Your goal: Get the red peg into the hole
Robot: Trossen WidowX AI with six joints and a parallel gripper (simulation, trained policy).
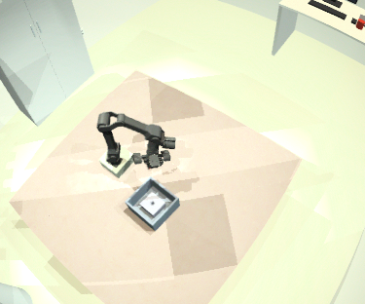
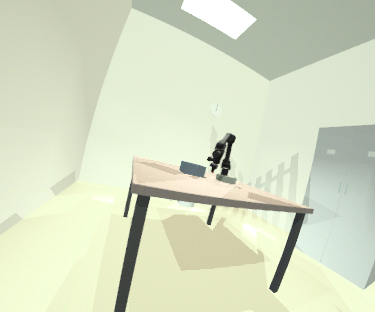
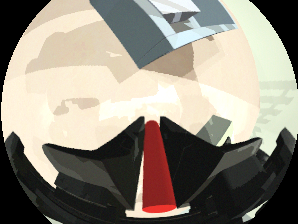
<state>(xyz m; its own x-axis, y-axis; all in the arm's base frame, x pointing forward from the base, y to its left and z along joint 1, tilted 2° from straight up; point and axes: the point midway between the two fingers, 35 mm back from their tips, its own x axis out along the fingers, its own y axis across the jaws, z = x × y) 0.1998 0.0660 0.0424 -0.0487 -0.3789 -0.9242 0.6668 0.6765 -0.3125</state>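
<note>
Now: the grey-blue box 150 mm to the right of my gripper tip, 110 mm ahead of it and 50 mm below it. From my gripper tip the other things lie so: red peg (30 mm above, 20 mm to the left).
</note>
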